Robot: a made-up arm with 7 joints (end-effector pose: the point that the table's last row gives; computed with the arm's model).
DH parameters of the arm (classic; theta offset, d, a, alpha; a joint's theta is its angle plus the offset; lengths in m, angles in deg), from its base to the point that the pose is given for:
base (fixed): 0 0 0 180
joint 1: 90 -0.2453 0.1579 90
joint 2: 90 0.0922 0.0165 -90
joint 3: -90 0.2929 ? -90
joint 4: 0 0.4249 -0.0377 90
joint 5: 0 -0.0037 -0.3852 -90
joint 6: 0 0.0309 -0.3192 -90
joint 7: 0 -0.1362 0.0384 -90
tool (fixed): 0 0.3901 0 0
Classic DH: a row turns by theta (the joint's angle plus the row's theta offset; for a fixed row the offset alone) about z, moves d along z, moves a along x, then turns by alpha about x.
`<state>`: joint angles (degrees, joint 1 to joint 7).
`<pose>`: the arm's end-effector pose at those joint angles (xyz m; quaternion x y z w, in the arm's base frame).
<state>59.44 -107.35 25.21 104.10 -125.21 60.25 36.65</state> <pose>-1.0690 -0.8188 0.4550 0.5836 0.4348 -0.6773 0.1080</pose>
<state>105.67 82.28 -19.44 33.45 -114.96 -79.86 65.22</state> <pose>0.7942 -0.4780 -0.1730 -0.8879 -0.1816 -0.3839 0.1768</pose>
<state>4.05 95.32 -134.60 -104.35 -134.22 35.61 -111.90</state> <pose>0.4704 -0.4933 0.7920 -0.2810 -0.6874 0.1079 0.6610</pose>
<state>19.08 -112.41 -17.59 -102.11 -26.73 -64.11 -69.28</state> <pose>0.1189 -0.6564 0.6568 0.4082 -0.6210 -0.5981 0.3001</pose>
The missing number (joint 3, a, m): 0.0647
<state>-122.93 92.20 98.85 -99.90 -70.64 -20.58 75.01</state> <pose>0.8004 -1.0732 0.0731 0.4140 0.7492 -0.3934 0.3355</pose>
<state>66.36 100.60 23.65 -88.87 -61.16 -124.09 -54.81</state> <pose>0.5428 0.3661 0.2586 -0.6249 -0.6890 -0.1352 0.3414</pose>
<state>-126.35 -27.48 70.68 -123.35 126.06 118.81 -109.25</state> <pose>-0.0725 0.0346 -0.0810 -0.7105 -0.5539 0.0935 0.4238</pose>
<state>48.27 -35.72 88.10 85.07 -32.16 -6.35 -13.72</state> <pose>0.1984 0.6526 -0.4655 -0.4992 0.5750 -0.6196 0.1907</pose>
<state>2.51 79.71 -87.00 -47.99 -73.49 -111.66 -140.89</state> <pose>1.0719 -0.3664 0.5994 -0.2245 0.0963 -0.7305 0.6377</pose>
